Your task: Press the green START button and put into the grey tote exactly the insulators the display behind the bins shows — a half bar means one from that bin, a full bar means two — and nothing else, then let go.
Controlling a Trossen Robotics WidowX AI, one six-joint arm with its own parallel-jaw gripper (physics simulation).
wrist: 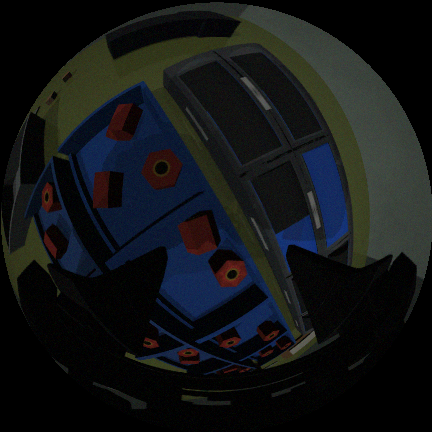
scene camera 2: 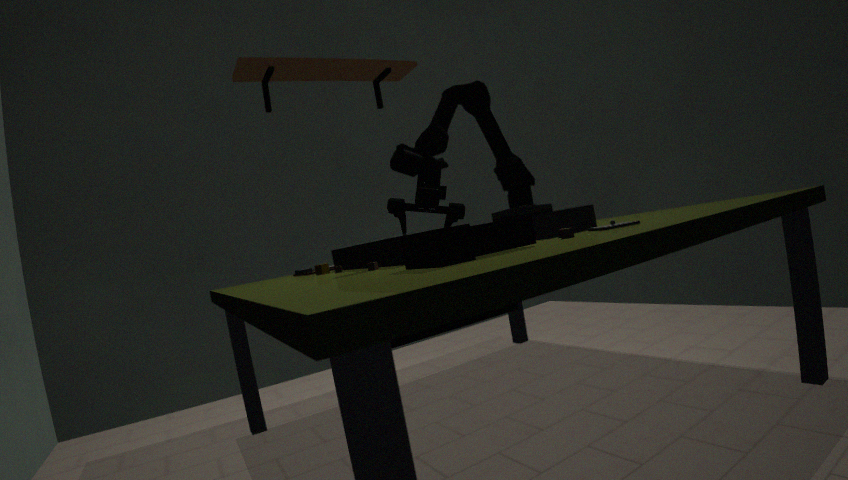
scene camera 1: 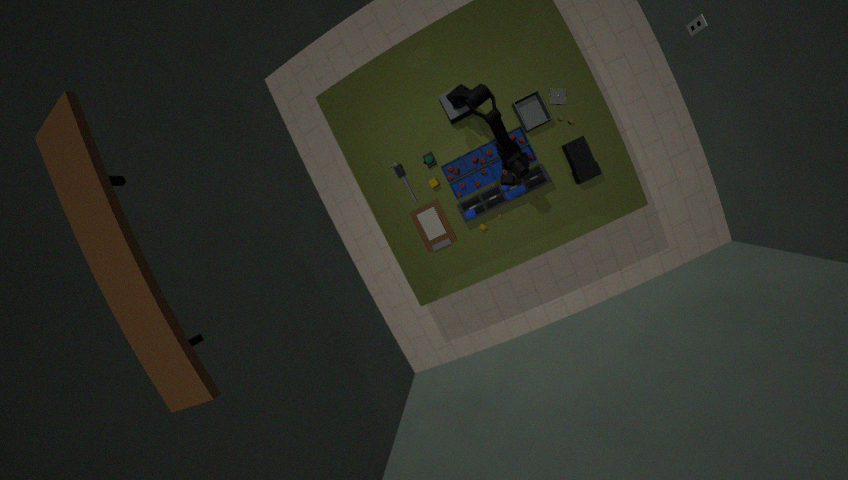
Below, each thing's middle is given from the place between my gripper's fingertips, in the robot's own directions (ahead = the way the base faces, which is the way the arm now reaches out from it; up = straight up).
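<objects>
The grey tote [scene camera 2: 582,218] is 24 cm behind my hand, 18 cm to the left of it and 1 cm below. Then there's the black box [scene camera 2: 437,248], which is 35 cm to the left of my hand, 4 cm ahead of it and 1 cm below it. And the dark display [scene camera 2: 388,252]? My hand is 5 cm to the left of the display and 9 cm short of it.
</objects>
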